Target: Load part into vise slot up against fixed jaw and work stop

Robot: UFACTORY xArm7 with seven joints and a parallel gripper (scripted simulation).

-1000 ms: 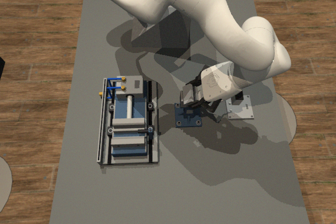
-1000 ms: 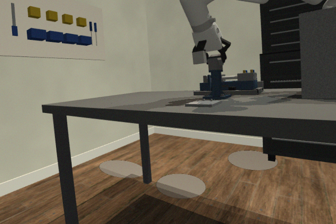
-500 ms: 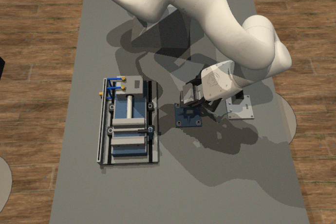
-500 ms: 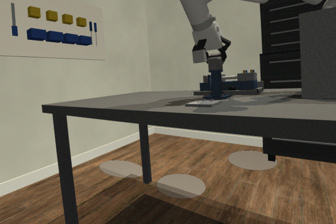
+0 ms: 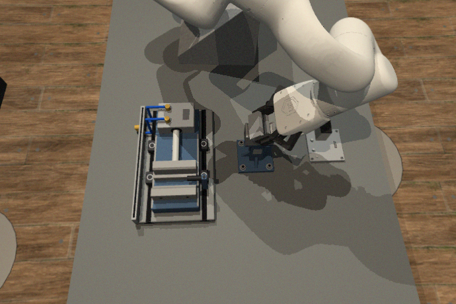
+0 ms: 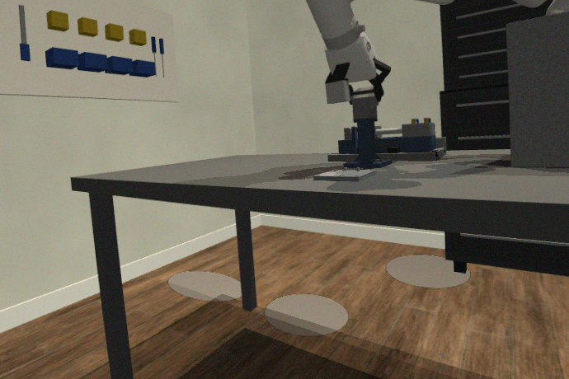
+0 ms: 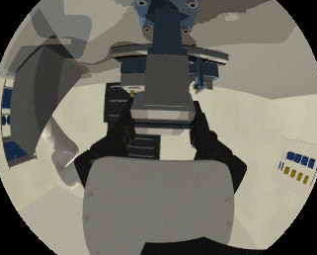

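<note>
The V-block post is 11 cm below my hand. Also, from my hand: part (right at my hand); cylinder rod (1 cm ahead, 20 cm to the right, 10 cm below); work stop (9 cm ahead, 15 cm to the right, 8 cm below).
</note>
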